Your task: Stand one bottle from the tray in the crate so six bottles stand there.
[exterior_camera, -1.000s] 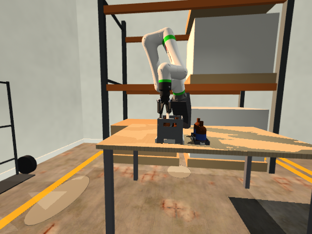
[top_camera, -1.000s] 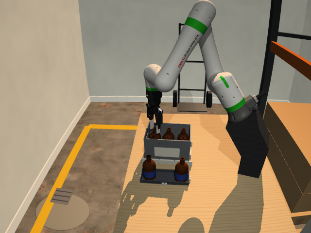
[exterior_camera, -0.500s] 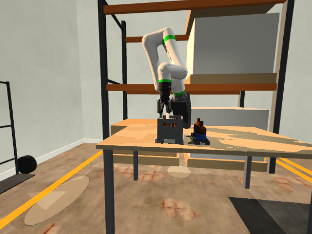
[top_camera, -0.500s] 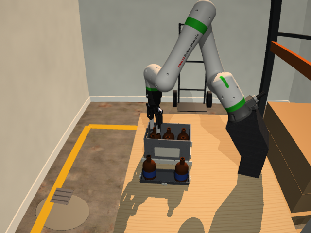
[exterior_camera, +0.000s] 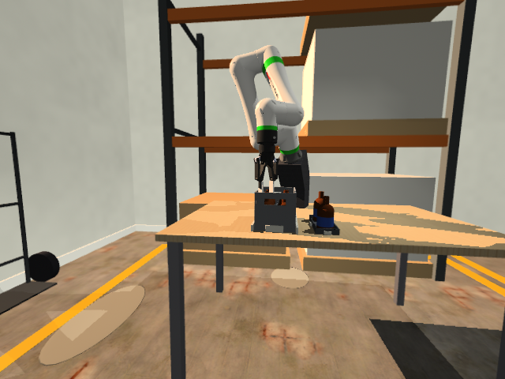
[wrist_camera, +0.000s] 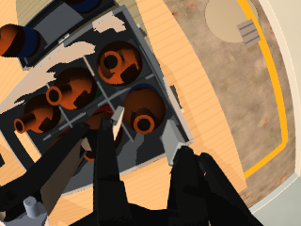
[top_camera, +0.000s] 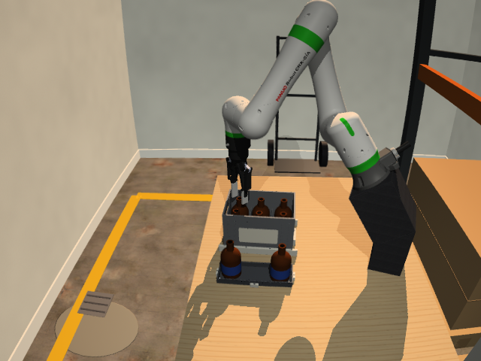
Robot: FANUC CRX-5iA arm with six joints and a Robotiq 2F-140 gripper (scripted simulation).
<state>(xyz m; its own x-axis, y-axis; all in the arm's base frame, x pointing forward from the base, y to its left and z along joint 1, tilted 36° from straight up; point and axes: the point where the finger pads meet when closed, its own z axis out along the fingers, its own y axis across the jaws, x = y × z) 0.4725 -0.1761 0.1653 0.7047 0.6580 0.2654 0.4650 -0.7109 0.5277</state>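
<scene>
Right now the glass bottle is 100 mm below my hand. The rest, counted from my hand: tray (30 mm behind, 280 mm to the left, 170 mm below); grey crate (80 mm behind, 60 mm to the left, 100 mm below).
</scene>
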